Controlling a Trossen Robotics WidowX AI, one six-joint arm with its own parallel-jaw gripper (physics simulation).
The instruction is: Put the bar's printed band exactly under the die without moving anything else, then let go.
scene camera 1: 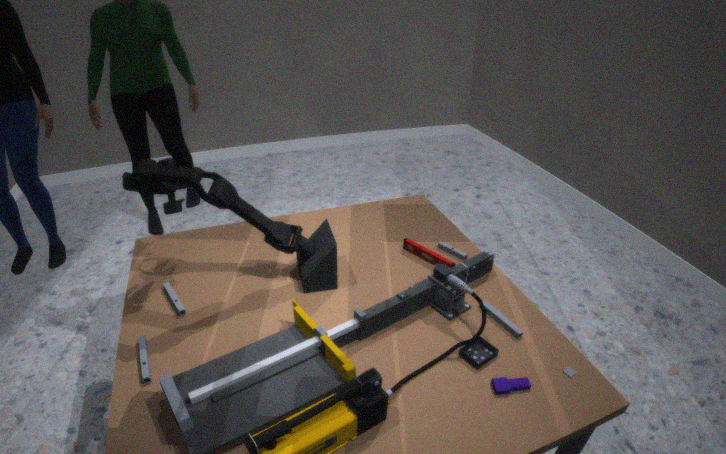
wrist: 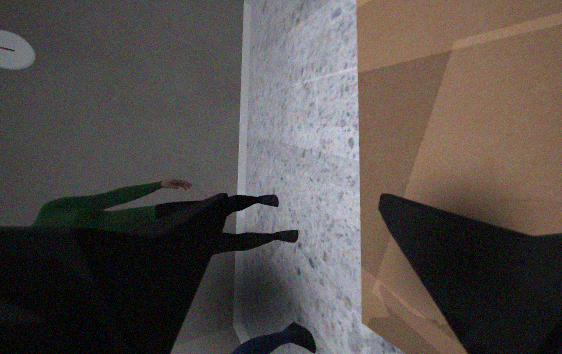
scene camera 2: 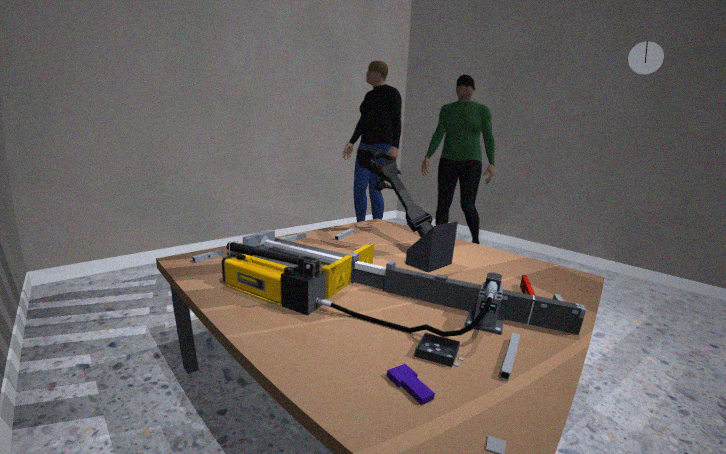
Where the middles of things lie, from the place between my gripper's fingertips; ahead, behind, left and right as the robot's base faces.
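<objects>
Yellow and black unit (scene camera 1: 358, 405): 0.2 m below my hand, 0.38 m to the left of it, 0.89 m ahead of it.
</objects>
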